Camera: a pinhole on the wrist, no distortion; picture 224 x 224 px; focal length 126.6 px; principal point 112.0 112.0 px. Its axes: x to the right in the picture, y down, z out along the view. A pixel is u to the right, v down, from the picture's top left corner.
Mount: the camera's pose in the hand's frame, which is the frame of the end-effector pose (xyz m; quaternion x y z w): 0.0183 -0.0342 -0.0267 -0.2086 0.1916 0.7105 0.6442
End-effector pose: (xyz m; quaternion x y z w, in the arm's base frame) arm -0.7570 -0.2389 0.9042 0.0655 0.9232 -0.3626 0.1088
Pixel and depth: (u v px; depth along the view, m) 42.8 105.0 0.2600
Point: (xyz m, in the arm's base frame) -0.7485 -0.4293 0.7118
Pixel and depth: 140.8 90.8 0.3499
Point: -0.7282 -0.2241 0.5827
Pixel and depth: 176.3 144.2 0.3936
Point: -0.5462 -0.1327 0.5737
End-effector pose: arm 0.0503 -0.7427 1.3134 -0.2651 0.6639 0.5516 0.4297
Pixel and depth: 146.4 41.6 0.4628
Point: -0.2724 -0.3454 1.2735
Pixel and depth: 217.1 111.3 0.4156
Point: -0.2940 -0.4966 1.5769
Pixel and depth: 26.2 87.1 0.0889
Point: 0.0836 -0.6696 1.2628
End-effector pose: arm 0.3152 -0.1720 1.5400 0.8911 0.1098 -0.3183 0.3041
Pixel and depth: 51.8 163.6 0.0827
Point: 0.2607 -0.1911 1.4988
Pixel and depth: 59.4 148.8 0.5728
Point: -0.0742 -0.5778 1.3100
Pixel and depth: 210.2 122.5 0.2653
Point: 0.3555 -0.4444 1.6416
